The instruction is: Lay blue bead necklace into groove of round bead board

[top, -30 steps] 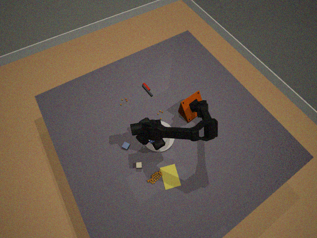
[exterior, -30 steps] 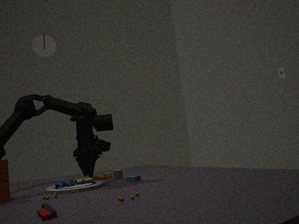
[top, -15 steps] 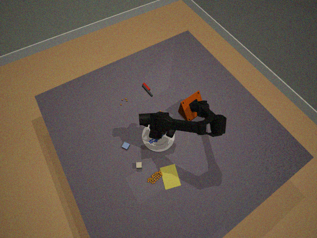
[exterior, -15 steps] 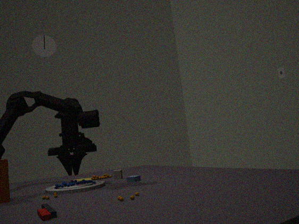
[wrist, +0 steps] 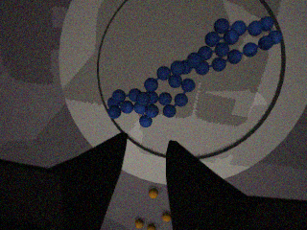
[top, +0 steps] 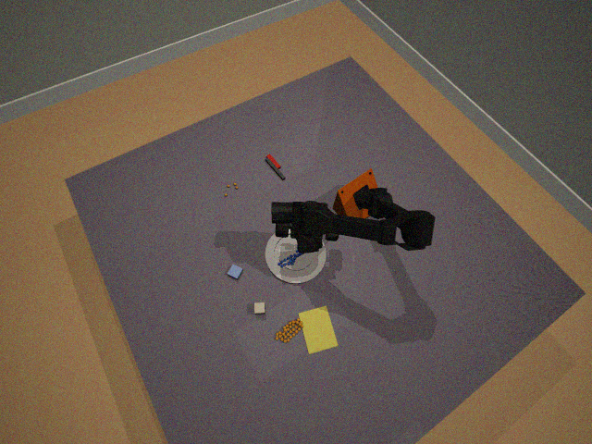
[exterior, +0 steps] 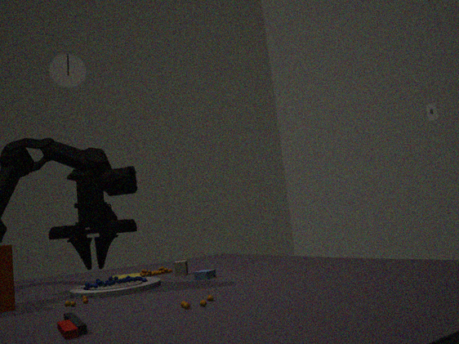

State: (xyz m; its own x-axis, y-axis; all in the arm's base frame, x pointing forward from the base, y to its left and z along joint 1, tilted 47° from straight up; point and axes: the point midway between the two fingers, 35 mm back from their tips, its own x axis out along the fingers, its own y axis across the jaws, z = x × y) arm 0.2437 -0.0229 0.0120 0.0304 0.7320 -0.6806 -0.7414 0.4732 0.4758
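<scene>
My gripper tip is now 5 cm short of the round white bead board, 4 cm above it and 1 cm to the right of it. Round my gripper tip: cream cube: 24 cm ahead, 8 cm to the left, 3 cm below; yellow sheet: 24 cm to the left, 14 cm ahead, 5 cm below; light blue cube: 24 cm ahead, 6 cm to the right, 4 cm below.
</scene>
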